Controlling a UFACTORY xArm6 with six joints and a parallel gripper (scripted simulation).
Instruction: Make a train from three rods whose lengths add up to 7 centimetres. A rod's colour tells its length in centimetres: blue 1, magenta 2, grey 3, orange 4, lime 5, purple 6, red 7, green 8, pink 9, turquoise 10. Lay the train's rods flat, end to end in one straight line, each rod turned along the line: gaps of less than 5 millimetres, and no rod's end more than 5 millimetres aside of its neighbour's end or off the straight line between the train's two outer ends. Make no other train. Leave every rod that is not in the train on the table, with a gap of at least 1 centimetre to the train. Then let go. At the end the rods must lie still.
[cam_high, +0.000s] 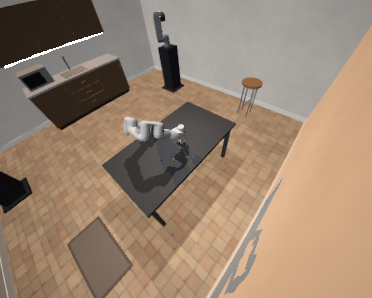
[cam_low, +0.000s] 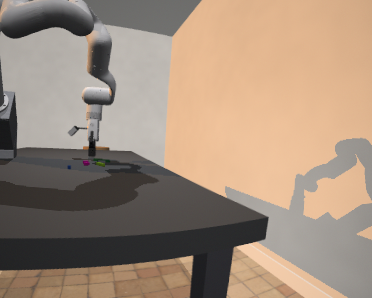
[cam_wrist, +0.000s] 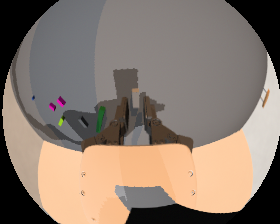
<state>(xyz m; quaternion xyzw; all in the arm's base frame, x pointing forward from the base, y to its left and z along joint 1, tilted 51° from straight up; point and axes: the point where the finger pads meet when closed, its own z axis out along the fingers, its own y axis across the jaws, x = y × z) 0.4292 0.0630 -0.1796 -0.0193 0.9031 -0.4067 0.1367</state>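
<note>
Right now my hand is 31 cm to the left of the blue rod, 7 cm past it and 3 cm above it. Round my hand: pale grey piece 13 cm to the right, 4 cm ahead, 3 cm below; then magenta rod 21 cm to the right, 3 cm below, 2 cm behind; then green rod 8 cm to the right, 4 cm ahead, 3 cm below.
</note>
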